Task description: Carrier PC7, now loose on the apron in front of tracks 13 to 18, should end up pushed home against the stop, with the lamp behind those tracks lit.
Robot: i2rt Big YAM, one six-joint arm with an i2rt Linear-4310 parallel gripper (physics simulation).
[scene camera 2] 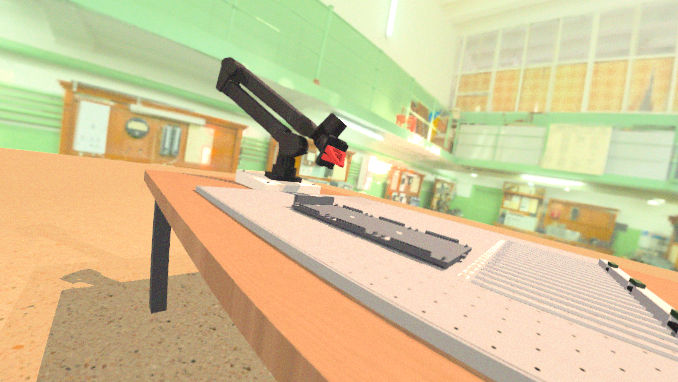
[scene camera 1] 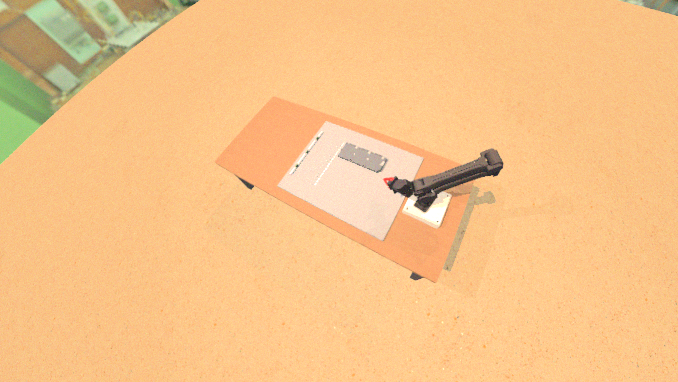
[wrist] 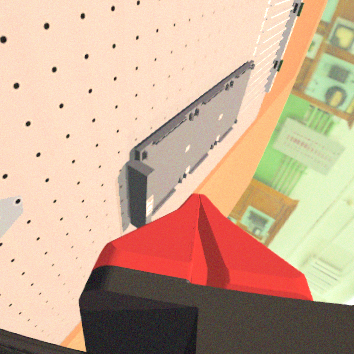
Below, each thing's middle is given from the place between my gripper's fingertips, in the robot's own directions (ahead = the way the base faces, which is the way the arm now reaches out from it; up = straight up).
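With the carrier PC7 (scene camera 2: 435, 249) as my reference, I find my hand 100 mm to the left of it and 250 mm short of it, while also being 90 mm above it.
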